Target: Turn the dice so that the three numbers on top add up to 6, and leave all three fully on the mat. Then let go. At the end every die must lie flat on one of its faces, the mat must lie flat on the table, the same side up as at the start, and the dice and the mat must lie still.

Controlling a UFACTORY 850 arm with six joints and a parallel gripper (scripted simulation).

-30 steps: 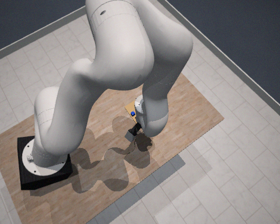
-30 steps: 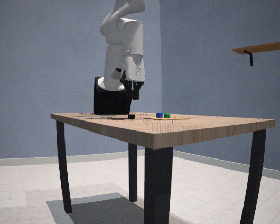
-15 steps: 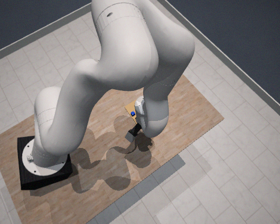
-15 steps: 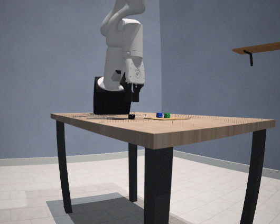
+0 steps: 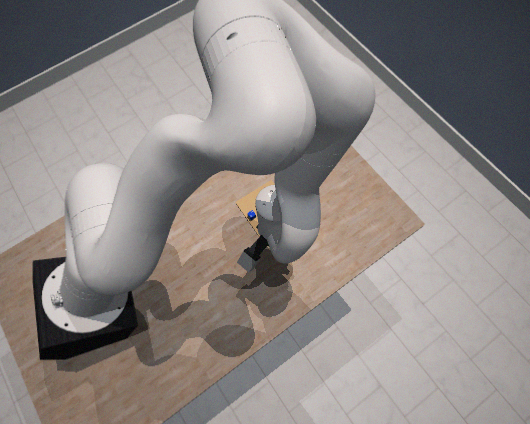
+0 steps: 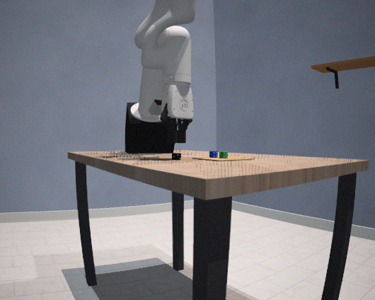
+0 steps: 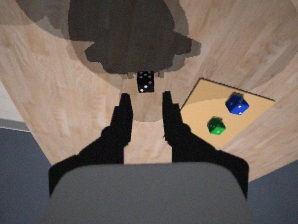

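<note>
The black die lies 6 cm below my hand. Also, from my hand: blue die 13 cm to the left, 6 cm below, 2 cm behind; tan mat 14 cm to the left, 7 cm below, 3 cm ahead; green die 14 cm to the left, 6 cm below, 3 cm ahead.
</note>
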